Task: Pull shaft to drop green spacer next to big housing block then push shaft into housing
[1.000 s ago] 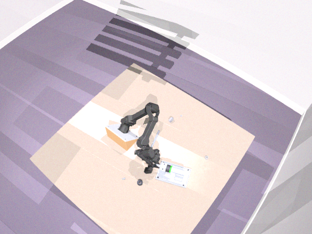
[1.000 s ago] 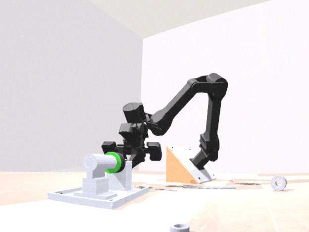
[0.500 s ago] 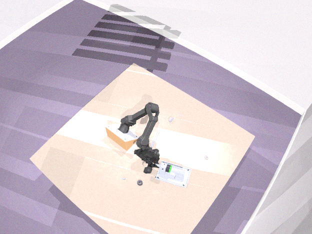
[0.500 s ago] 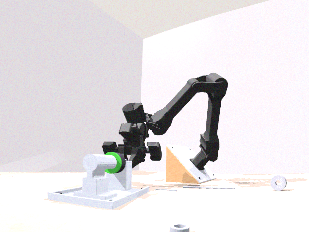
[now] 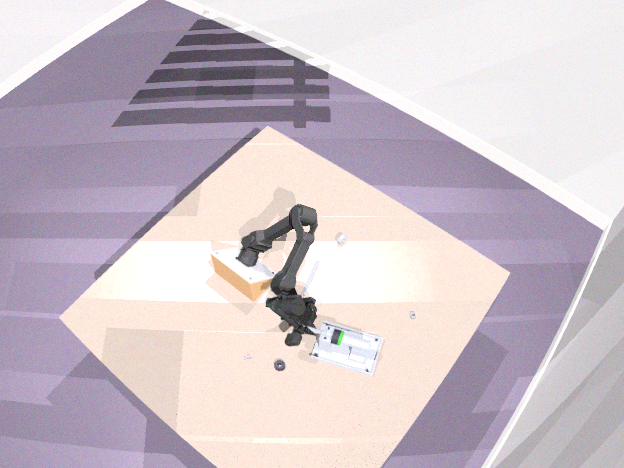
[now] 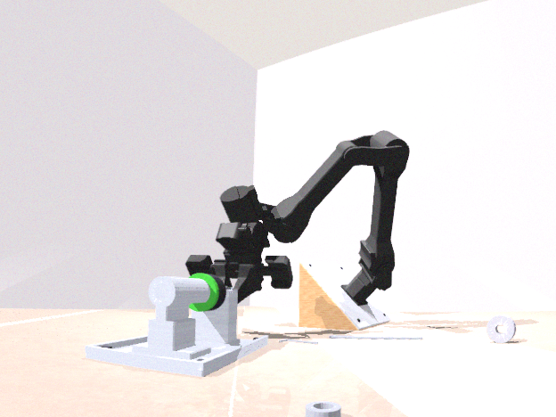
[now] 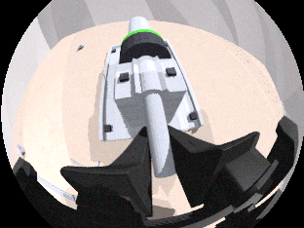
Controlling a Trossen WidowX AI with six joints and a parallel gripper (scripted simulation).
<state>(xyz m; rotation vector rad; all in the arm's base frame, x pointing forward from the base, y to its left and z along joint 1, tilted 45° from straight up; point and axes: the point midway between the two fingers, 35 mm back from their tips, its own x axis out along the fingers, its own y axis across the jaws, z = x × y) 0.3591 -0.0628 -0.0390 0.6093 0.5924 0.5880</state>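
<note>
The grey shaft lies 5 cm ahead of my gripper tip, 2 cm to the left of it and 2 cm above it. The rest, counted from my gripper tip: green spacer (9 cm ahead, 3 cm to the left, 2 cm above); dark spacer (6 cm ahead, 2 cm to the left, 2 cm above).
</note>
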